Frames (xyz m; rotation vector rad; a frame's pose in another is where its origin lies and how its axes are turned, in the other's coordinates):
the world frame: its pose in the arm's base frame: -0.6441 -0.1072 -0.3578 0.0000 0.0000 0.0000
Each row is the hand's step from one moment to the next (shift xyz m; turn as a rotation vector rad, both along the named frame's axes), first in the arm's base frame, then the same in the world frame.
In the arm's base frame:
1: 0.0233 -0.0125 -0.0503 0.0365 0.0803 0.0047
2: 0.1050 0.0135 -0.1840 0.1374 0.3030 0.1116
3: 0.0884 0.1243 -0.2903 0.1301 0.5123 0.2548
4: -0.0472 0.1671 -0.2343 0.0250 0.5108 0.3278
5: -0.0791 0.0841 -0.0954 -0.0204 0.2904 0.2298
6: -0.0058 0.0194 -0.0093 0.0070 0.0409 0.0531
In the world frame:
1: 0.0233 -0.0125 -0.0503 0.0365 0.0803 0.0047
2: 0.1050 0.0135 -0.1840 0.1374 0.3030 0.1116
3: 0.0884 0.1243 -0.2903 0.1301 0.5123 0.2548
4: -0.0472 0.1671 -0.2343 0.0250 0.5108 0.3278
5: -0.0791 0.0841 -0.0954 -0.0204 0.2904 0.2298
6: -0.0058 0.0194 -0.0093 0.0070 0.0409 0.0531

